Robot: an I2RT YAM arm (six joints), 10 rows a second.
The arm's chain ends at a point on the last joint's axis. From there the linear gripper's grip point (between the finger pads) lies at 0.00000 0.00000 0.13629 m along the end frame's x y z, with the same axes.
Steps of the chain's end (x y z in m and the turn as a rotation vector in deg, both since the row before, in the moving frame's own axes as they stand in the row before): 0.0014 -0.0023 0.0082 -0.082 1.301 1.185; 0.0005 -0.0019 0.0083 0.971 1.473 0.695; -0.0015 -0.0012 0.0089 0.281 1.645 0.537; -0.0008 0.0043 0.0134 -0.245 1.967 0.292; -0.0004 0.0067 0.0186 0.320 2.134 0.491; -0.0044 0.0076 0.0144 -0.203 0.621 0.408; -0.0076 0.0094 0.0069 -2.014 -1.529 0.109; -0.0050 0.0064 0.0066 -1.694 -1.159 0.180; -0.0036 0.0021 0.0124 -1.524 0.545 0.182; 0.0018 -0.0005 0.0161 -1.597 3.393 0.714; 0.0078 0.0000 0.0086 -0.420 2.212 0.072
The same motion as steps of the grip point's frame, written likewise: 0.0045 -0.0021 0.0082 -0.082 1.301 1.185; 0.0040 -0.0042 0.0082 0.971 1.473 0.695; 0.0024 -0.0018 0.0088 0.281 1.645 0.537; 0.0039 0.0049 0.0133 -0.245 1.967 0.292; 0.0047 0.0060 0.0185 0.320 2.134 0.491; -0.0029 0.0081 0.0144 -0.203 0.621 0.408; -0.0112 0.0142 0.0068 -2.014 -1.529 0.109; -0.0078 0.0104 0.0065 -1.694 -1.159 0.180; -0.0023 0.0057 0.0123 -1.524 0.545 0.182; 0.0098 0.0033 0.0158 -1.597 3.393 0.714; 0.0131 0.0010 0.0085 -0.420 2.212 0.072
